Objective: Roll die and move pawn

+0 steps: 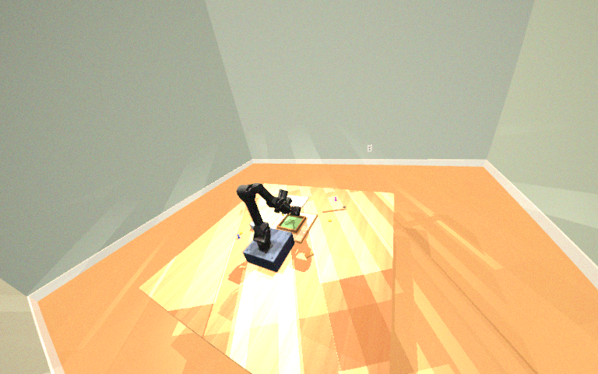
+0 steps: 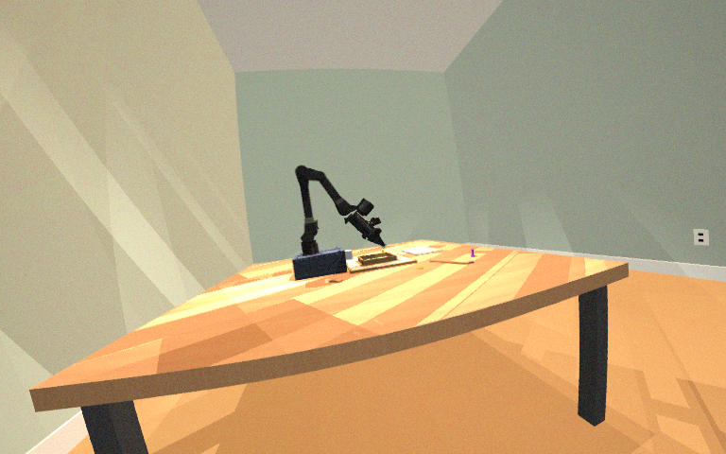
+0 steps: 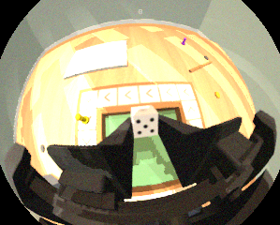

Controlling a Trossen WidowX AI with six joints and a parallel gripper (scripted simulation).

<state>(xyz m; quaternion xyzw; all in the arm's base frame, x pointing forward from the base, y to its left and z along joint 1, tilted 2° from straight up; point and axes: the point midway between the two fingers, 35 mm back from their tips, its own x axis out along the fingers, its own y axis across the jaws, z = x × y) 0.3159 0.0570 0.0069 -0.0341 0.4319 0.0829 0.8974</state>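
Now: gripper tip 110 mm to the right of the yellow pawn and 50 mm above it. Also, from my gripper tip: white die: right at my gripper tip; green dice tray: 40 mm behind, 10 mm to the right, 70 mm below; white sheet: 220 mm ahead, 160 mm to the left, 70 mm below.
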